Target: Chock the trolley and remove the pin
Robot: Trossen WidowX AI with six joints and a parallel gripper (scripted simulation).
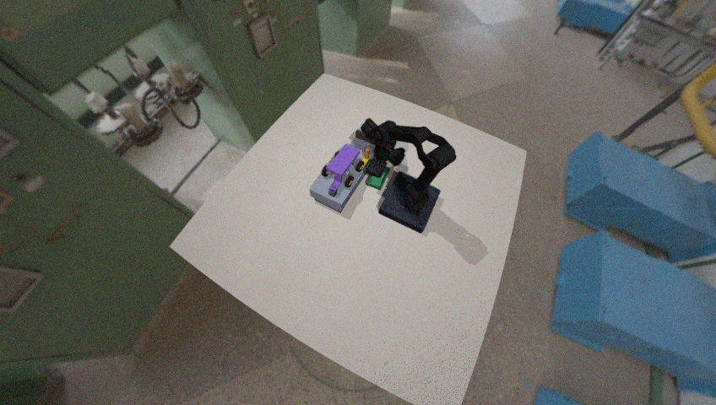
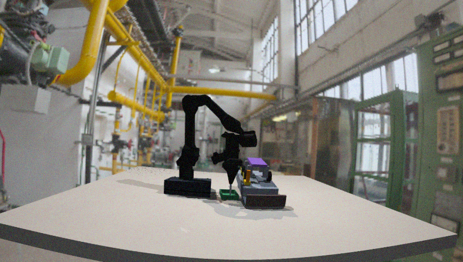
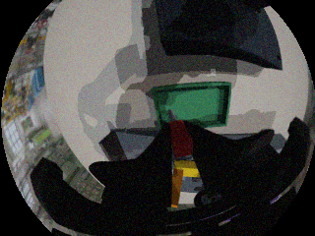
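My gripper tip is now 30 mm to the right of the tray and 70 mm above it. The rest, counted from my gripper tip: trolley 140 mm ahead, 100 mm to the left, 50 mm above; then yellow chock 70 mm ahead, 20 mm to the left, 20 mm above; then stop pin right at my gripper tip.
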